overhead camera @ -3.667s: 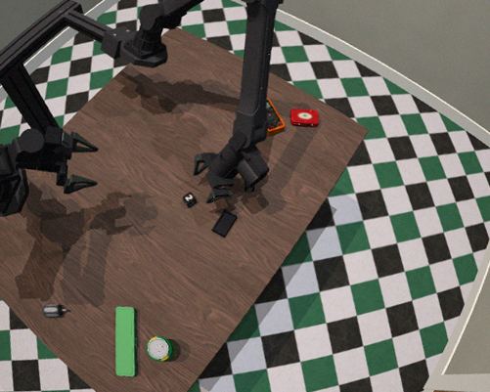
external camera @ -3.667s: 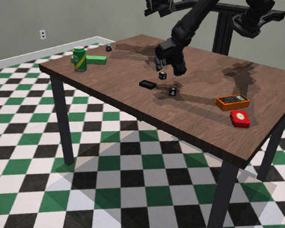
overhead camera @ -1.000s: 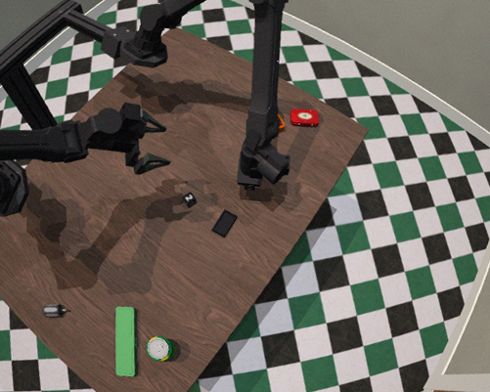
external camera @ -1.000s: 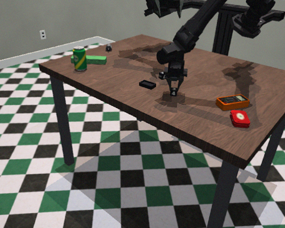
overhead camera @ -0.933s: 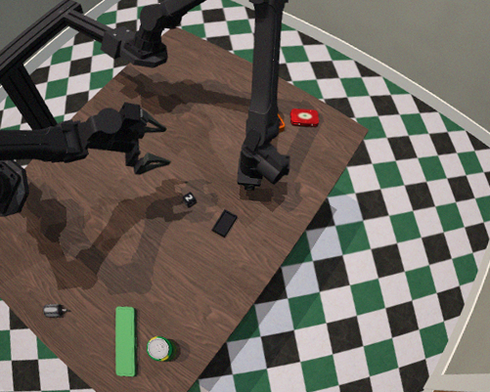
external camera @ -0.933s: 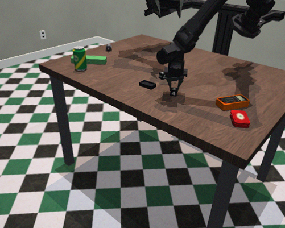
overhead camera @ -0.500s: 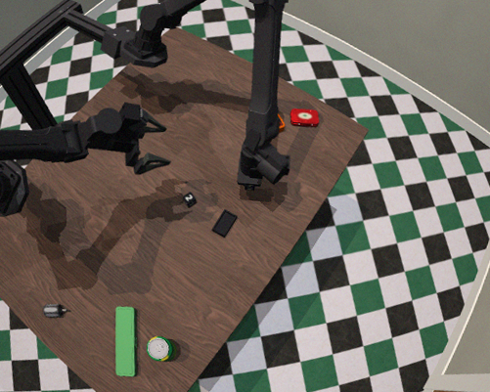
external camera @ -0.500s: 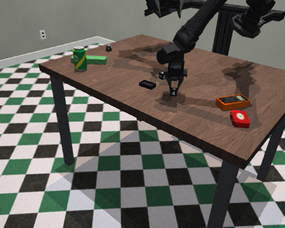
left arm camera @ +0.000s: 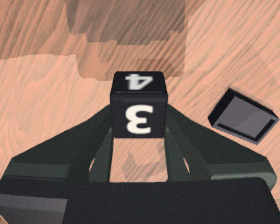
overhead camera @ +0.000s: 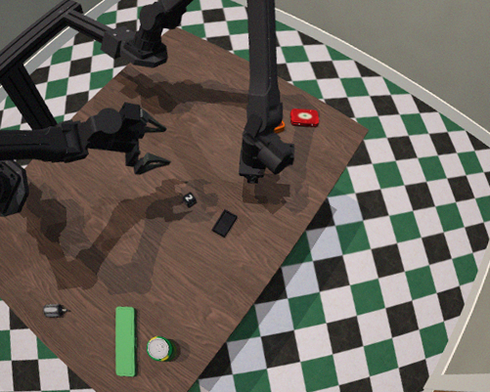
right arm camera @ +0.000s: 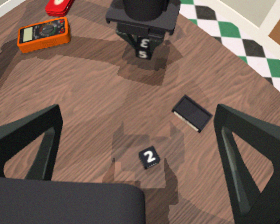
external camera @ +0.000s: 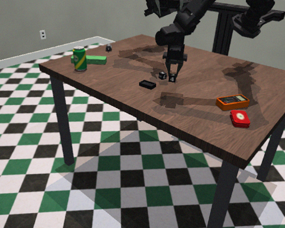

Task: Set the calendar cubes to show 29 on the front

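Now: the black calendar tray 10 mm ahead of my left hand, 140 mm to the right of it and 90 mm below it. Round my left hand: green case: 590 mm to the right, 80 mm below; then black cube: 10 mm below; then red box: 10 mm ahead, 310 mm to the left, 80 mm below.
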